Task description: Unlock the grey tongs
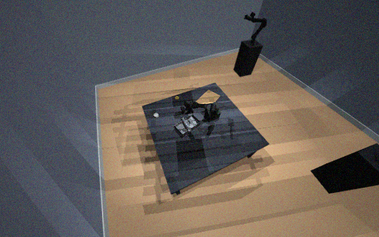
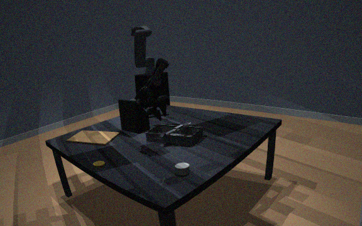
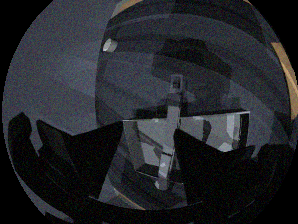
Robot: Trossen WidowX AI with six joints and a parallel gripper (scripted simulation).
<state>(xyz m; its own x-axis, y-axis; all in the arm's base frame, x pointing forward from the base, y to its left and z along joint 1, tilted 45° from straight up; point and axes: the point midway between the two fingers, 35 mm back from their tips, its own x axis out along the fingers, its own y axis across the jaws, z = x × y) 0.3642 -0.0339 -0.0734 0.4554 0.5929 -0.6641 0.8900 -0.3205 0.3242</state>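
My gripper tip is now 20 mm past the roasting tin, 90 mm to the right of it and 130 mm above it. The rest, counted from my gripper tip: wooden board (480 mm behind, 280 mm to the right, 150 mm below); white puck (350 mm ahead, 200 mm to the right, 140 mm below); yellow disc (20 mm behind, 460 mm to the right, 150 mm below).
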